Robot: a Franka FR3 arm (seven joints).
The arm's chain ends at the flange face. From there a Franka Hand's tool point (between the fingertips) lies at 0.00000 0.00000 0.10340 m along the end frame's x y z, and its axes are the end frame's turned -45 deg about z.
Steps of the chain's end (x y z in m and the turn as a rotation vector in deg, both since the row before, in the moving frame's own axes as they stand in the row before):
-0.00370 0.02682 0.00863 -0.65 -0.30 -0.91
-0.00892 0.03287 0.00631 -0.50 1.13 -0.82
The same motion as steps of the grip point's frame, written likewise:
-0.02279 0.01680 0.00862 -0.25 -0.67 -0.91
-0.02873 0.01901 0.00629 -1.15 0.45 -0.82

